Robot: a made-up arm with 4 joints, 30 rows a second.
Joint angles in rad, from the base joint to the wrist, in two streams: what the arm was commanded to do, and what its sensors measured. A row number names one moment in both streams.
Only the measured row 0 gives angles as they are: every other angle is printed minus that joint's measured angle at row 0.
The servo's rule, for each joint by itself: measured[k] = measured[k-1] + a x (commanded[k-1-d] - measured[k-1]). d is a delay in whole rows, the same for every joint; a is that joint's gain. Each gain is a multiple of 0.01, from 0.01 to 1. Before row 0 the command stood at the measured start. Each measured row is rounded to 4 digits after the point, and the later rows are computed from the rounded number. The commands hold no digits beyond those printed.
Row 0, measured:
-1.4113 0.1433 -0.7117 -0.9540
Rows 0 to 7, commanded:
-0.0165 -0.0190 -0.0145 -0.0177
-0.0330 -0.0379 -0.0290 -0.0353
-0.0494 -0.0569 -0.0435 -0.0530
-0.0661 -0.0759 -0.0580 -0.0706
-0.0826 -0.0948 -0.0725 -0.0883
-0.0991 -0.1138 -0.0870 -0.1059
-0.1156 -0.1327 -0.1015 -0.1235
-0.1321 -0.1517 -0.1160 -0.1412
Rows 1 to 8, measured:
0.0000 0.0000 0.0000 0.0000
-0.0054 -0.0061 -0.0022 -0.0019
-0.0145 -0.0163 -0.0062 -0.0056
-0.0260 -0.0293 -0.0118 -0.0108
-0.0392 -0.0442 -0.0187 -0.0174
-0.0535 -0.0604 -0.0268 -0.0252
-0.0685 -0.0775 -0.0358 -0.0341
-0.0840 -0.0952 -0.0457 -0.0439
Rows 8 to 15, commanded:
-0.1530 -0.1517 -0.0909 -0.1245
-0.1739 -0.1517 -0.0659 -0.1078
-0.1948 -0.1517 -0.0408 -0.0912
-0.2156 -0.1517 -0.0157 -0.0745
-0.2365 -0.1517 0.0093 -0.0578
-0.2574 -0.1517 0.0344 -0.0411
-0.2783 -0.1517 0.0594 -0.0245
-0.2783 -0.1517 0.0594 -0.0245
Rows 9 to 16, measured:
-0.0999 -0.1133 -0.0562 -0.0546
-0.1174 -0.1256 -0.0614 -0.0623
-0.1360 -0.1340 -0.0621 -0.0673
-0.1554 -0.1397 -0.0589 -0.0699
-0.1753 -0.1435 -0.0524 -0.0704
-0.1955 -0.1461 -0.0431 -0.0690
-0.2159 -0.1479 -0.0315 -0.0659
-0.2365 -0.1491 -0.0179 -0.0613

